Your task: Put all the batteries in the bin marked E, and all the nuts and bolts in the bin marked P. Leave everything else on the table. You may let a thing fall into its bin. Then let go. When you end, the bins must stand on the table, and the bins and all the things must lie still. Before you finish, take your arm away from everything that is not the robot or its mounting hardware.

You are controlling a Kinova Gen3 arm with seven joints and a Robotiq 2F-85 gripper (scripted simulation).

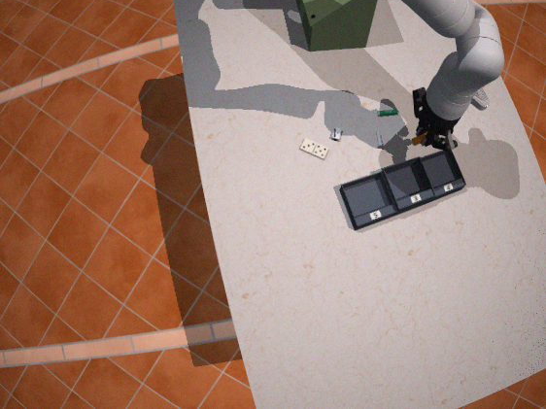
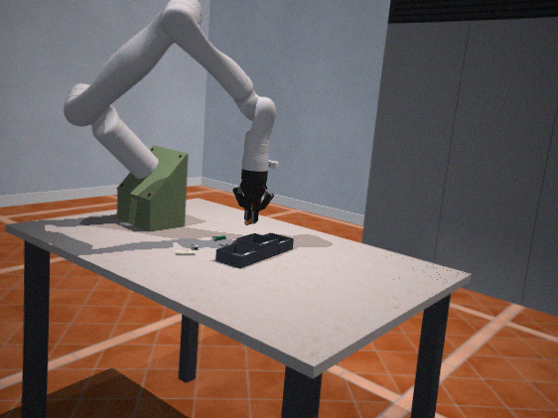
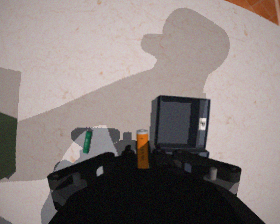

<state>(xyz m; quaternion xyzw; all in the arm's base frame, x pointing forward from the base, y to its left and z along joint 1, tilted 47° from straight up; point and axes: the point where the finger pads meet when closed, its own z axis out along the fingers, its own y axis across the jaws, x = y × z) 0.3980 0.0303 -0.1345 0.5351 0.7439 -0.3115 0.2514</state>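
Now: hand 80 mm short of the bin tray, 70 mm above it and 40 mm to the left of it. The rest, counted from my hand: green battery (90 mm behind, 80 mm below, 40 mm to the right); bolt (80 mm below, 70 mm to the right, 30 mm behind); orange battery (20 mm below).
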